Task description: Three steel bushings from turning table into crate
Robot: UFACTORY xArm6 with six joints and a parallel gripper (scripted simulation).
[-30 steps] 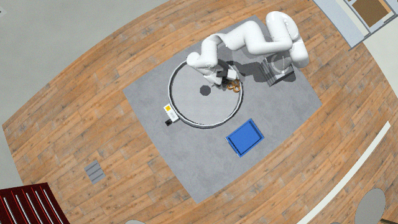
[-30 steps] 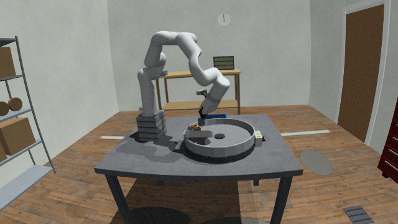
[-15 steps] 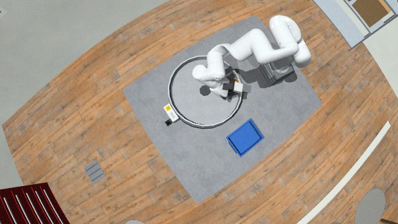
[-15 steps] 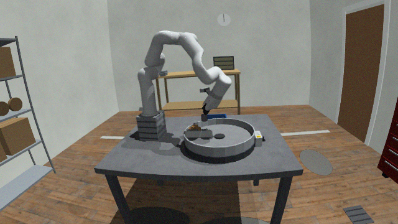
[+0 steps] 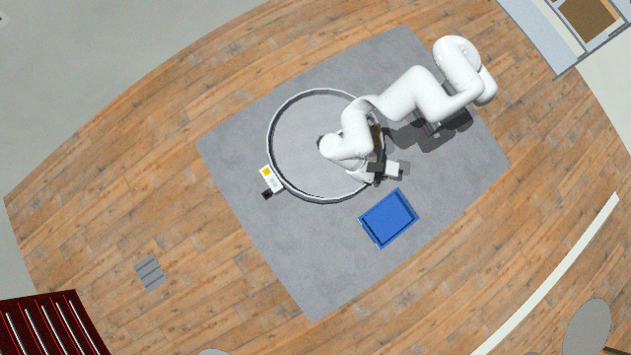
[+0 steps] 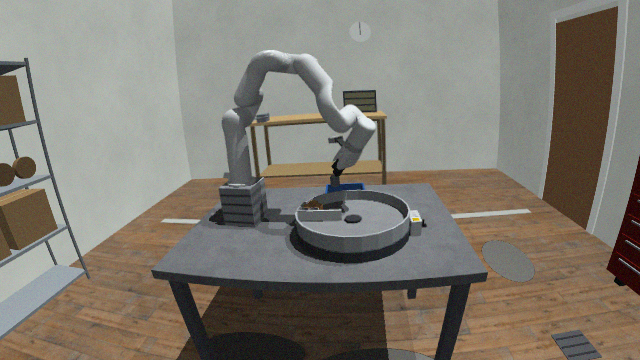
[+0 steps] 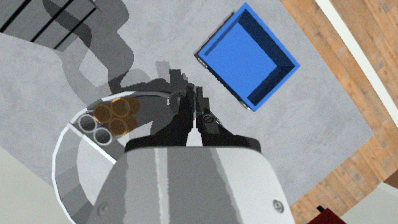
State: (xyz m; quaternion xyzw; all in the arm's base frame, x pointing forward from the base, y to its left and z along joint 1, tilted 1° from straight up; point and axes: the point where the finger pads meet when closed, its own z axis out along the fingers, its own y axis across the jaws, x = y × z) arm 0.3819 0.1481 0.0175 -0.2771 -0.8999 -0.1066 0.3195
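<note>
Right now my hand is 10 mm past the blue crate, 160 mm to the right of it and 160 mm above it. The rest, counted from my hand: round turning table (100 mm ahead, 190 mm to the right, 130 mm below).
</note>
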